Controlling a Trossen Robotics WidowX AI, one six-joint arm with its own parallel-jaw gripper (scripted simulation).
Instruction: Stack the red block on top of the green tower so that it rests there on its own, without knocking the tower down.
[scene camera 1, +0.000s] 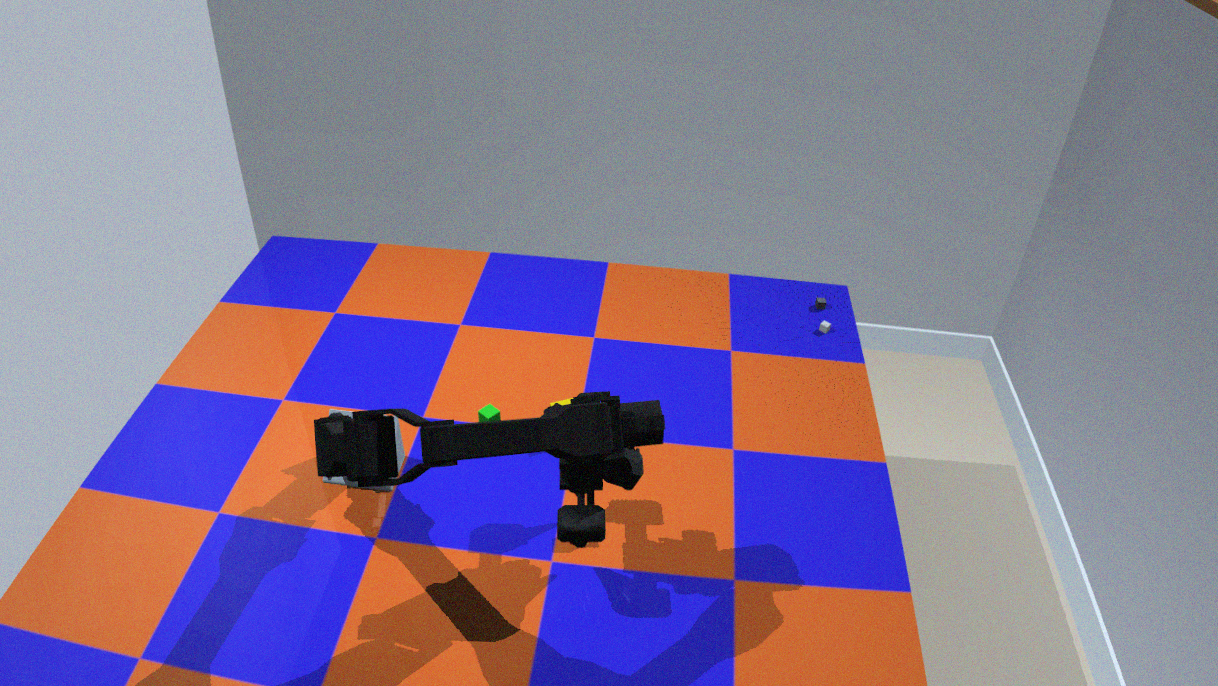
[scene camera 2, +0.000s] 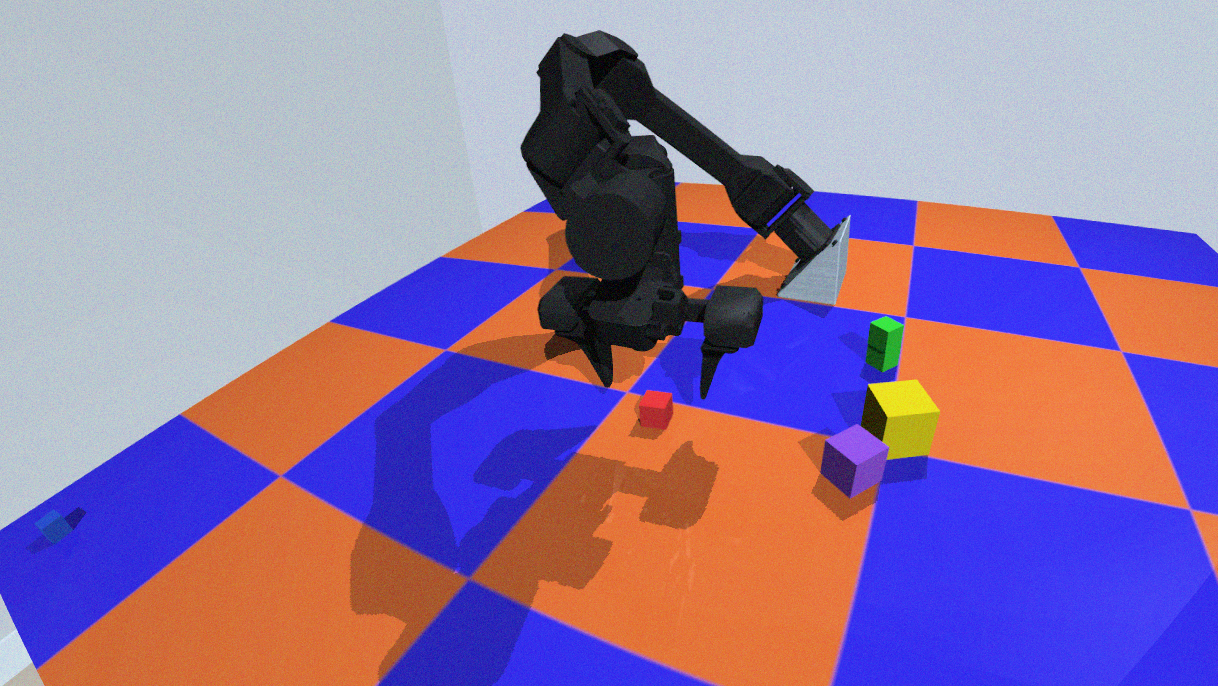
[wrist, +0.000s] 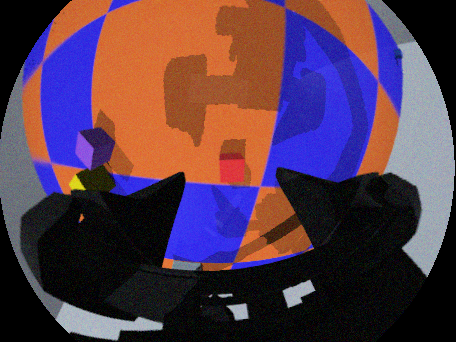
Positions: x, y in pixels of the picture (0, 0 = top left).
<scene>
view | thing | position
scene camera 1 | my gripper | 580, 520
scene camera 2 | my gripper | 655, 391
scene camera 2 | small red block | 656, 408
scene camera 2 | yellow cube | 901, 414
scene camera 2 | purple cube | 853, 460
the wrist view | my gripper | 232, 174
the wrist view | small red block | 232, 165
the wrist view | purple cube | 94, 147
</scene>
